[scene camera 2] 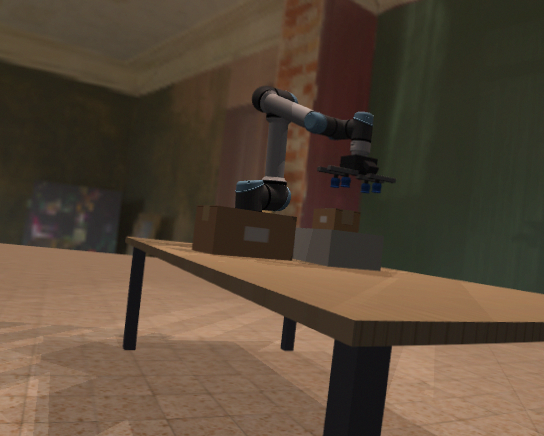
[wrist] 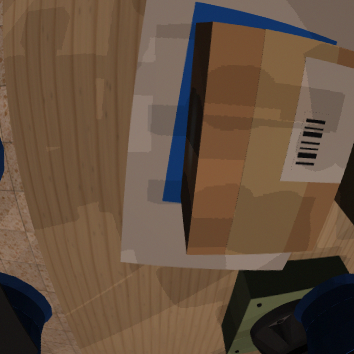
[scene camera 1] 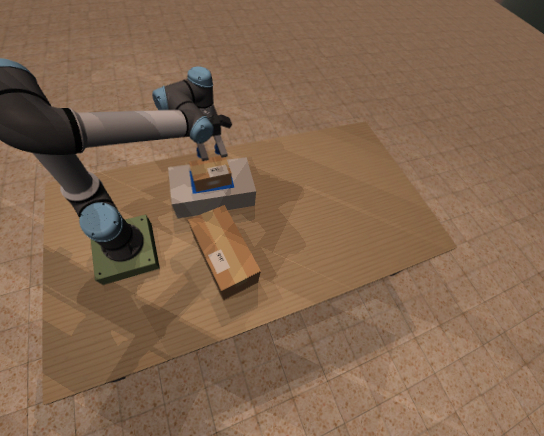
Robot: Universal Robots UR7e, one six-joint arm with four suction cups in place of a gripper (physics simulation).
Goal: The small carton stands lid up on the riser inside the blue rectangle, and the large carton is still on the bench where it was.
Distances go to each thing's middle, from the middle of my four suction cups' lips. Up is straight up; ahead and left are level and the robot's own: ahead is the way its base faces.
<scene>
Now: suction cup 140 mm above the small carton (scene camera 1: 215, 172) and 70 mm to the left of it. From my suction cup the other things lie so: large carton (scene camera 2: 219, 230) 400 mm to the right, 220 mm below; then grey riser (scene camera 2: 333, 248) 240 mm below, 70 mm to the right.
</scene>
